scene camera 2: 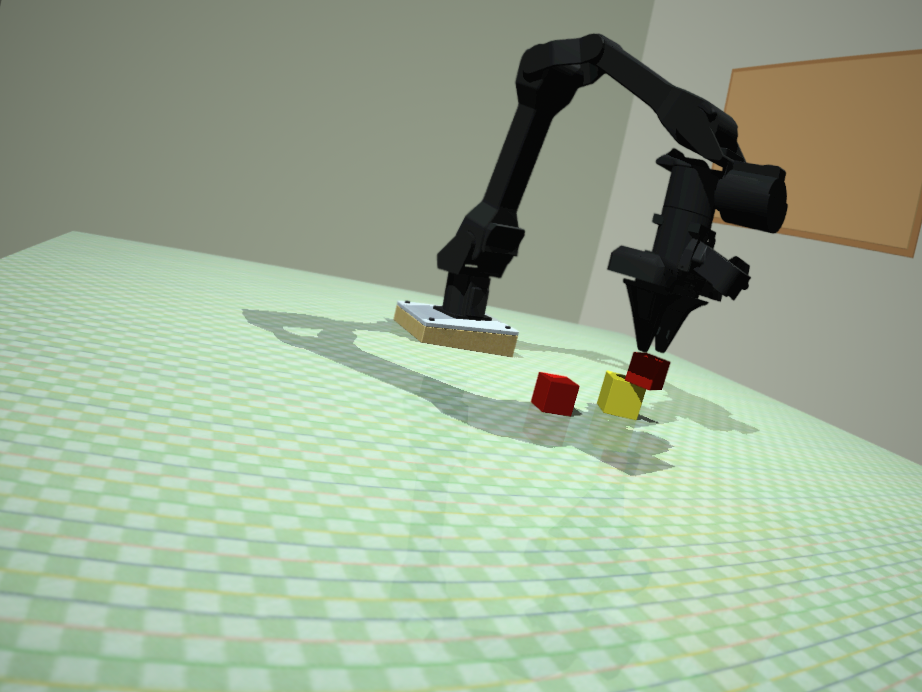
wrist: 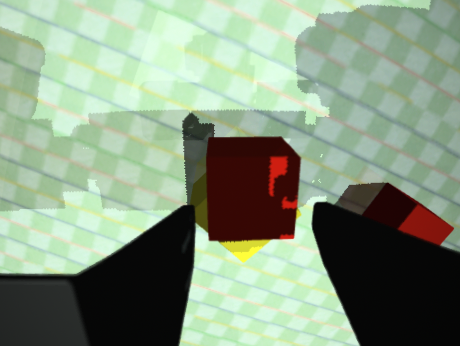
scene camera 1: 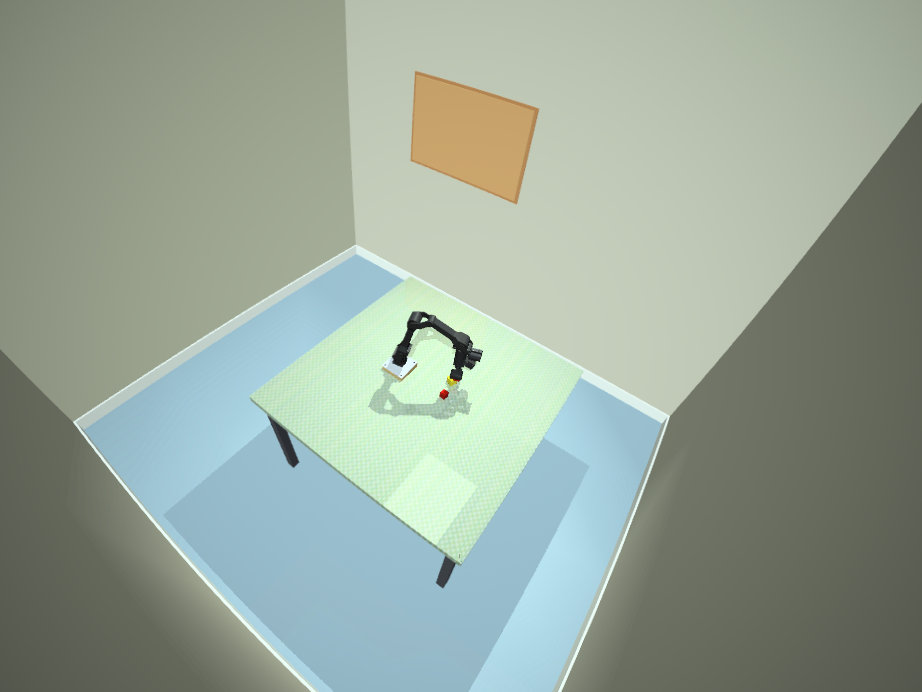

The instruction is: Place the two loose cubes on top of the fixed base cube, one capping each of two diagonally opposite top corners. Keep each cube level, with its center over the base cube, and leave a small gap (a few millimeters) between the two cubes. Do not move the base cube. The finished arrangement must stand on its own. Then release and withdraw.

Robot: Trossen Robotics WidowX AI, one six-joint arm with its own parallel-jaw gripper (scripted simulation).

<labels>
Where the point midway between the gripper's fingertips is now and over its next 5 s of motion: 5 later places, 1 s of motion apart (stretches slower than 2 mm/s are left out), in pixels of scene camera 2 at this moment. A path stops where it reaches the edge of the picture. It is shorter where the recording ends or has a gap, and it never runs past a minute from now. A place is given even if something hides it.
The gripper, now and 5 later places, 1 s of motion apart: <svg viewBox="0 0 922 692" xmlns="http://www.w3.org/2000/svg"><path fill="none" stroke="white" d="M651 351L603 306L567 357L555 393L575 327L607 296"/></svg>
</labels>
